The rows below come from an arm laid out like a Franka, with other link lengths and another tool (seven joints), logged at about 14 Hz.
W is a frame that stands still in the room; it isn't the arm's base.
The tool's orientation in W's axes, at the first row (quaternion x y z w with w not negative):
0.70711 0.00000 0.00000 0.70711
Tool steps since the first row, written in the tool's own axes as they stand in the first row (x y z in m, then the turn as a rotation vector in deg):
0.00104 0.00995 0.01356 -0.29 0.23 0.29
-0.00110 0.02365 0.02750 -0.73 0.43 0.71
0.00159 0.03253 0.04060 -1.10 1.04 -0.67
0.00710 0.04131 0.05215 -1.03 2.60 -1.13
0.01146 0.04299 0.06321 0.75 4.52 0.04
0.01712 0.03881 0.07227 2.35 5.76 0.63
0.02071 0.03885 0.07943 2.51 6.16 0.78
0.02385 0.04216 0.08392 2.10 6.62 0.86
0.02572 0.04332 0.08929 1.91 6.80 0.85
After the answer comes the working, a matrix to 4 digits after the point.
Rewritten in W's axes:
0.00104 -0.01356 0.00995 -0.29 -0.29 0.23
-0.00110 -0.02750 0.02365 -0.73 -0.71 0.43
0.00159 -0.04060 0.03253 -1.10 0.67 1.04
0.00710 -0.05215 0.04131 -1.03 1.13 2.60
0.01146 -0.06321 0.04299 0.75 -0.04 4.52
0.01712 -0.07227 0.03881 2.35 -0.63 5.76
0.02071 -0.07943 0.03885 2.51 -0.78 6.16
0.02385 -0.08392 0.04216 2.10 -0.86 6.62
0.02572 -0.08929 0.04332 1.91 -0.85 6.80

The tool's axes in the first row as the columns of a matrix, in W's axes (rounded; the answer above uses it unrounded):
1.0000 0.0000 0.0000
0.0000 0.0000 -1.0000
0.0000 1.0000 0.0000

